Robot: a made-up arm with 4 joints. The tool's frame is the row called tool. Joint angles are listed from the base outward.
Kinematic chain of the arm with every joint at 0, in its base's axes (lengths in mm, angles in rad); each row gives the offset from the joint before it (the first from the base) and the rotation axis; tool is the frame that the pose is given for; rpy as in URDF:
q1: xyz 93 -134 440 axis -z
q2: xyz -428 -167 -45 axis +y
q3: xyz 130 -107 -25 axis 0.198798 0.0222 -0.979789
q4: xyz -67 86 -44 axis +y
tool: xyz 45 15 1 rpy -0.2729 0.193 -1.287
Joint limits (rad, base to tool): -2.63..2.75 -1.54..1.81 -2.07..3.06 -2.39..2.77
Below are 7 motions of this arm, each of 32 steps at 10 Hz.
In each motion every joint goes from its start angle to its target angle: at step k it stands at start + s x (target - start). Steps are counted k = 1, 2, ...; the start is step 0. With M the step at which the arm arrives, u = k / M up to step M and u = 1 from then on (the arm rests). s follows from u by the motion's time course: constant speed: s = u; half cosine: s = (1 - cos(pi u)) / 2; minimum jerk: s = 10 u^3 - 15 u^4 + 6 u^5.
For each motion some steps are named. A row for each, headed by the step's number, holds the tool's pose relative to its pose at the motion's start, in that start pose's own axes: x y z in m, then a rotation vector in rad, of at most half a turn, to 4 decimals.
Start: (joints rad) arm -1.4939 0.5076 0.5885 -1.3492
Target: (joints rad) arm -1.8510 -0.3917 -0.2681 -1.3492
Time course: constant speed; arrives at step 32
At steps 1, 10, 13, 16, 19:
1: 0.0039 0.0030 0.0020 0.0345 0.0264 0.0186
10: 0.0429 0.0244 0.0155 0.3479 0.2515 0.2018
13: 0.0570 0.0302 0.0175 0.4536 0.3207 0.2681
16: 0.0717 0.0357 0.0180 0.5600 0.3864 0.3365
19: 0.0867 0.0412 0.0169 0.6672 0.4484 0.4067

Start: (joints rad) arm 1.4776 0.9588 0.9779 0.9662
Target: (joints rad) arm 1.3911 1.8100 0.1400 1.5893
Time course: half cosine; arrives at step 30
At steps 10, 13, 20, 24, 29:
10: 0.0517 0.0099 -0.0303 -0.3134 -0.1291 -0.1997
13: 0.0837 0.0055 -0.0453 -0.5043 -0.1869 -0.3236
20: 0.1567 -0.0343 -0.0677 -0.9842 -0.2760 -0.6385
24: 0.1828 -0.0621 -0.0698 -1.1994 -0.2937 -0.7790
29: 0.1961 -0.0808 -0.0686 -1.3298 -0.2987 -0.8631

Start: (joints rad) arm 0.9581 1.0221 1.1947 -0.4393
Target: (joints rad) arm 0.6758 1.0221 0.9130 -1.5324
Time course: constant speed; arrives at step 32
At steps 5, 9, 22, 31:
5: 0.0021 0.0073 0.0150 0.1791 -0.0740 0.0938
9: 0.0037 0.0120 0.0265 0.3240 -0.1253 0.1705
22: 0.0105 0.0217 0.0600 0.8039 -0.2398 0.4265
31: 0.0185 0.0258 0.0790 1.1414 -0.2679 0.6050

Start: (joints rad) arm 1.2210 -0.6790 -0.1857 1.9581
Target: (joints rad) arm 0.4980 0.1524 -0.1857 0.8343
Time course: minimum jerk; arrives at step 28
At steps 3, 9, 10, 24, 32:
3: 0.0025 0.0002 0.0013 0.0011 -0.0096 0.0012
9: 0.0448 0.0035 0.0262 0.0198 -0.1747 0.0281
10: 0.0567 0.0044 0.0342 0.0248 -0.2226 0.0381
24: 0.1922 0.0081 0.1707 0.0556 -0.8158 0.2466
32: 0.1957 0.0079 0.1759 0.0553 -0.8327 0.2551

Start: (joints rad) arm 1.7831 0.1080 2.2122 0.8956
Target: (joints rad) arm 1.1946 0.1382 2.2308 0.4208
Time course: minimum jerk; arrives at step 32
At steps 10, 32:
10: -0.0337 0.0124 -0.0043 0.0461 -0.1238 0.0172
32: -0.1796 0.0577 -0.0734 0.2441 -0.6659 0.2099

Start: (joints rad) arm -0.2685 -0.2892 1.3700 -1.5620
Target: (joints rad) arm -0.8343 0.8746 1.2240 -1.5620
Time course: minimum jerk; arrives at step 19
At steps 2, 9, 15, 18, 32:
2: -0.0005 -0.0018 -0.0025 -0.0057 0.0019 0.0120
9: -0.0063 -0.0836 -0.0996 -0.2140 0.0883 0.5665
15: 0.0261 -0.1484 -0.1911 -0.3350 0.1584 1.2065
18: 0.0322 -0.1530 -0.2039 -0.3422 0.1630 1.2940
32: 0.0323 -0.1531 -0.2042 -0.3423 0.1631 1.2958

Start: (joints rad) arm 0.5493 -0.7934 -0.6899 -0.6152
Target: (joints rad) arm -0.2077 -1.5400 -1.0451 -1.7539
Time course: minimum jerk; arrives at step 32
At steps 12, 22, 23, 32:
12: 0.0719 -0.0619 -0.0180 0.5554 -0.1361 0.2459
22: 0.2285 -0.1559 -0.1294 1.7088 -0.3337 0.6065
23: 0.2405 -0.1597 -0.1415 1.7962 -0.3473 0.6269
32: 0.2812 -0.1679 -0.1860 2.0936 -0.3949 0.6897

